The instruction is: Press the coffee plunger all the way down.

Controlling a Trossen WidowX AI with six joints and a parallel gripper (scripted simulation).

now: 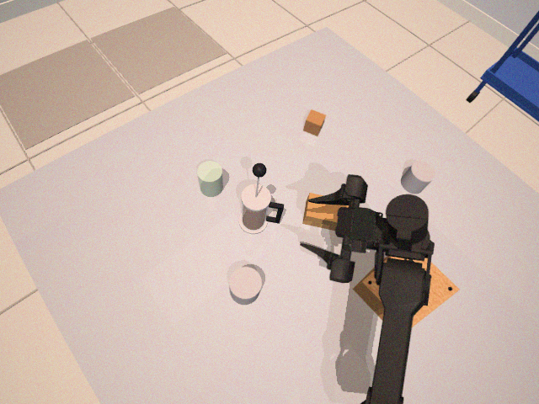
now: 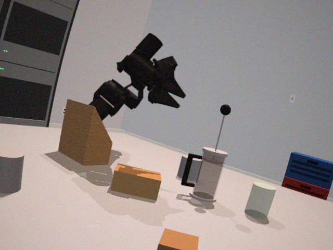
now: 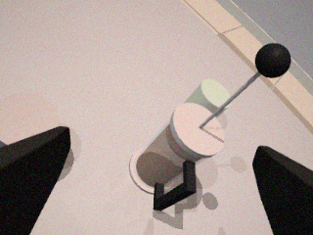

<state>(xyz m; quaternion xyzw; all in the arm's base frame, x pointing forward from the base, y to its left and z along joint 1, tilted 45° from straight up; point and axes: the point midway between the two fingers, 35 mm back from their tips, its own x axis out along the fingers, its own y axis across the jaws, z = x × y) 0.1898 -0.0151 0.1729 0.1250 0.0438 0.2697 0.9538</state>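
Now: gripper tip 13 cm short of the glass coffee press, 2 cm to the left of it and 12 cm above it. From my gripper tip the other things lie so: orange box 2 cm ahead, 17 cm to the right, 21 cm below; then pale green cylinder 29 cm ahead, 20 cm below.
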